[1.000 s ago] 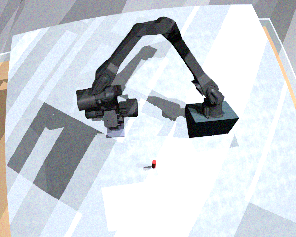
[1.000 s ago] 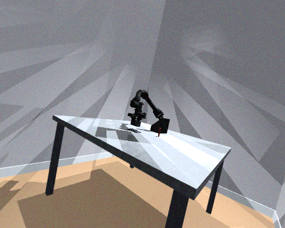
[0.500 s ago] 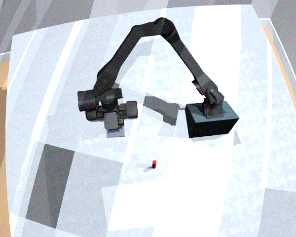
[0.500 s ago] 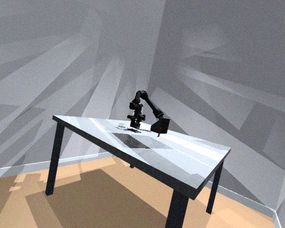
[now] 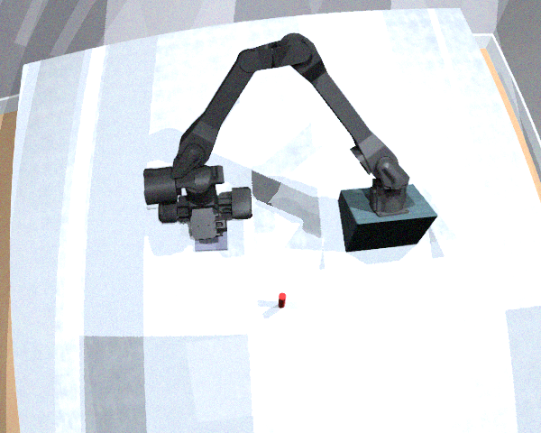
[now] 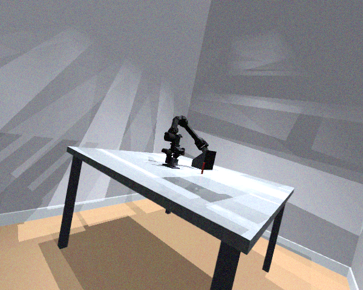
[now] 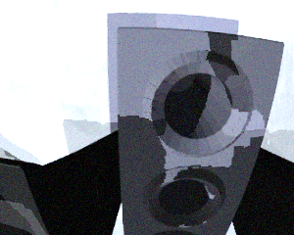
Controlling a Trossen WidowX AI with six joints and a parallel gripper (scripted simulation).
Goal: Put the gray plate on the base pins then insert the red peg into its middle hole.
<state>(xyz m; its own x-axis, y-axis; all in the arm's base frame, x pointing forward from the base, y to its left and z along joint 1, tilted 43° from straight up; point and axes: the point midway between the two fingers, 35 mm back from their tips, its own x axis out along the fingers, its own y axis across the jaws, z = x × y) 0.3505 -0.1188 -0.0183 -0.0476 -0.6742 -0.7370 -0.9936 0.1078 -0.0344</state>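
Now: the base 20 mm below my gripper tip. Also, from my gripper tip: red peg: 120 mm behind, 200 mm to the left, 20 mm above; gray plate: 30 mm above.
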